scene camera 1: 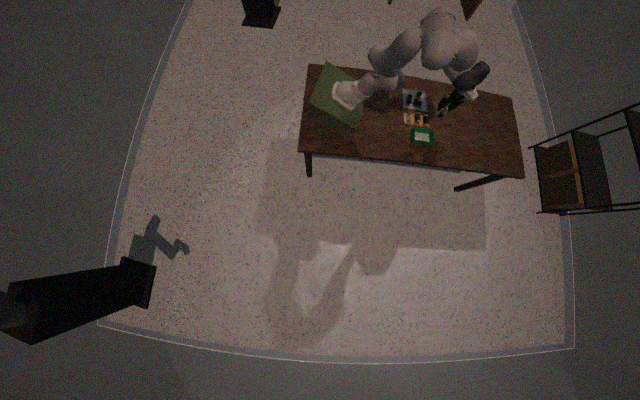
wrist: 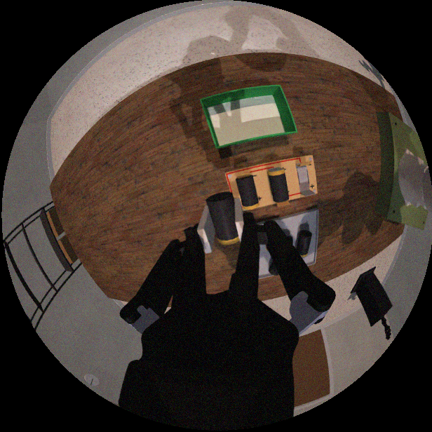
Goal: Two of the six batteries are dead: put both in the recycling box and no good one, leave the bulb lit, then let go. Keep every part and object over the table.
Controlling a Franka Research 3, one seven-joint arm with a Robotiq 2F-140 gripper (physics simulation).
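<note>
My gripper (scene camera 1: 441,113) (wrist: 224,211) is shut on a black battery with a yellow end band (wrist: 223,212), held above the table right of the battery holder in the scene view. The orange holder (scene camera 1: 406,120) (wrist: 265,200) bears two batteries (wrist: 247,191) (wrist: 278,185); its third bay (wrist: 303,175) shows bare metal and no battery. The grey-blue tray (scene camera 1: 423,94) (wrist: 307,219) has a dark battery (wrist: 304,242) and other dark pieces partly hidden by my fingers. The green recycling box (scene camera 1: 413,136) (wrist: 289,111) shows no battery inside. I cannot make out the bulb or whether it is lit.
The wooden table (scene camera 1: 470,145) (wrist: 150,150) bears these things. The green base plate (scene camera 1: 325,107) (wrist: 395,200) under the arm's foot stands at the table's left end in the scene view. A black-framed shelf (scene camera 1: 577,170) stands on the floor beyond the right end.
</note>
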